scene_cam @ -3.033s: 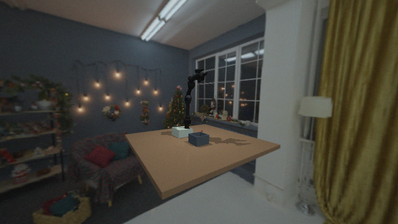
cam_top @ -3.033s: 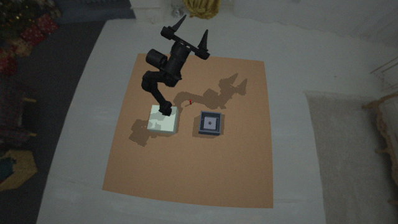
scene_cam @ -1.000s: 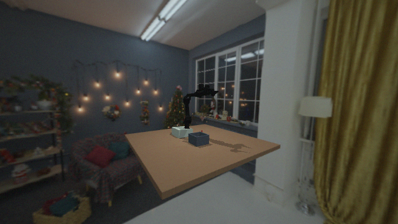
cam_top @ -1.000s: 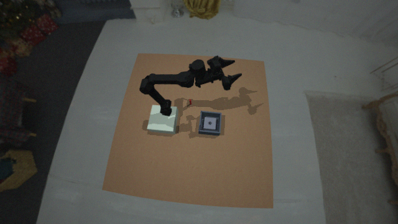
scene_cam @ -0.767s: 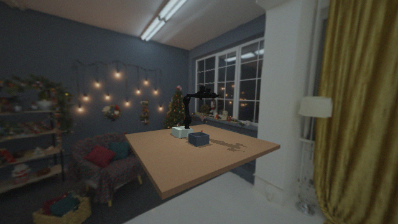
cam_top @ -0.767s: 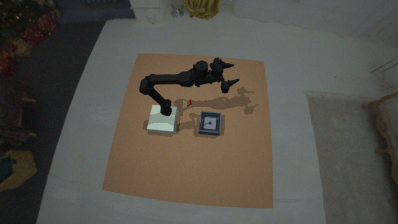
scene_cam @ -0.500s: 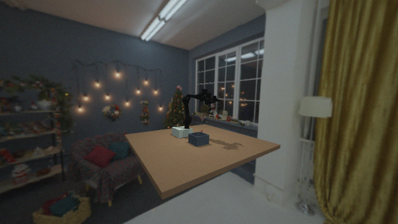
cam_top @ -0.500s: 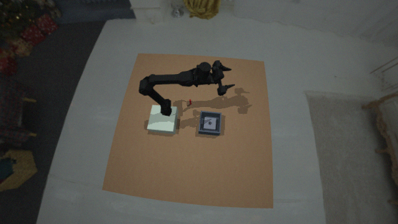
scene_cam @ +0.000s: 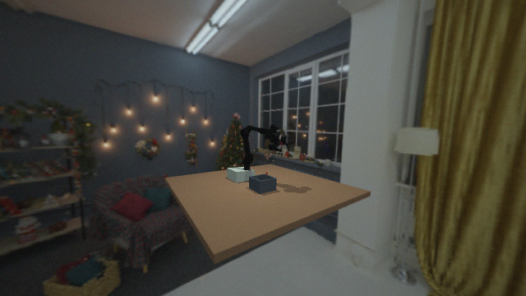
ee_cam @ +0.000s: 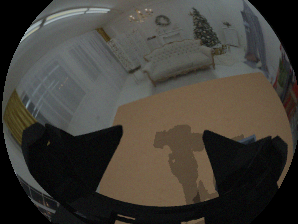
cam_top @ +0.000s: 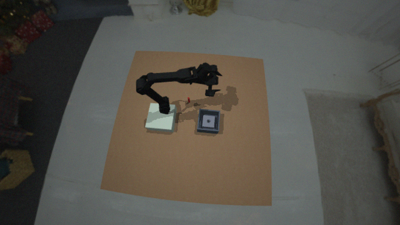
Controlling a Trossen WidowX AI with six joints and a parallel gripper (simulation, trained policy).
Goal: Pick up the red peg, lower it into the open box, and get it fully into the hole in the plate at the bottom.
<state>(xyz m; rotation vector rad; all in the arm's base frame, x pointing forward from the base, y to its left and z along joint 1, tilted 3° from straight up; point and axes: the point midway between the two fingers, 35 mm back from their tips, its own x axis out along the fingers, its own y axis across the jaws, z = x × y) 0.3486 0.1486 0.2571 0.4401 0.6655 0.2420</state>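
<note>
Right now my gripper tip is 290 mm above the red peg, 220 mm past it and 40 mm to the left of it. The rest, counted from my gripper tip: plate: 280 mm below, 190 mm to the right, 30 mm behind; then dark blue box: 300 mm below, 190 mm to the right, 30 mm behind.
</note>
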